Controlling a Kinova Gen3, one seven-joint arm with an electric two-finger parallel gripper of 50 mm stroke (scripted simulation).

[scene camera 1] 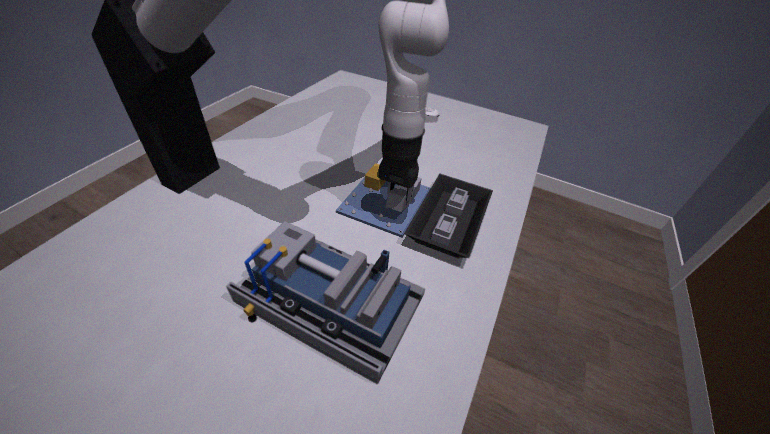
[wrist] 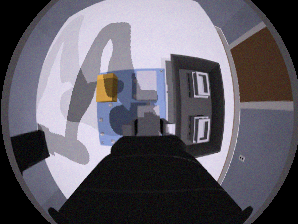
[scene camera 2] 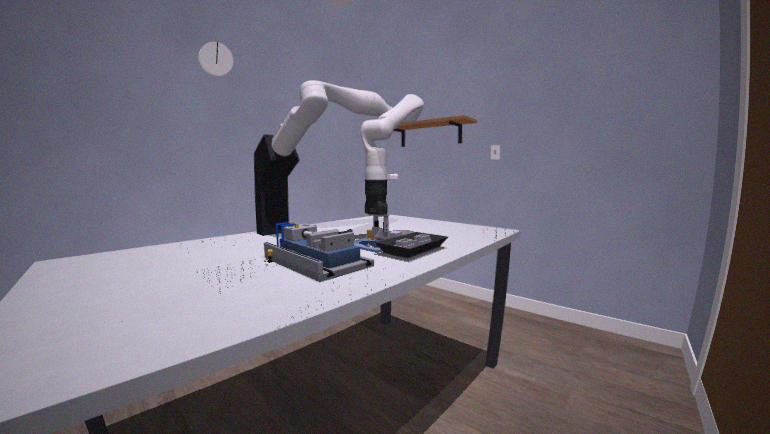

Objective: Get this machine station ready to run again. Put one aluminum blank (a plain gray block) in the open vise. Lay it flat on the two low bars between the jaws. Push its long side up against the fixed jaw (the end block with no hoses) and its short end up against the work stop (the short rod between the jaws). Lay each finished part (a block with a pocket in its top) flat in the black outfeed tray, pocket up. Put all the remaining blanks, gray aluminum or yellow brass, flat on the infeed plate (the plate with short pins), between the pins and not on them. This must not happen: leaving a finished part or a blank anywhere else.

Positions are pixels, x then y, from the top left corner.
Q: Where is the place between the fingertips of the gripper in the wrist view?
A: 148, 124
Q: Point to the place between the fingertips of the gripper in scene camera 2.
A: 380, 231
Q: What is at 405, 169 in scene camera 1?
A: The gripper.
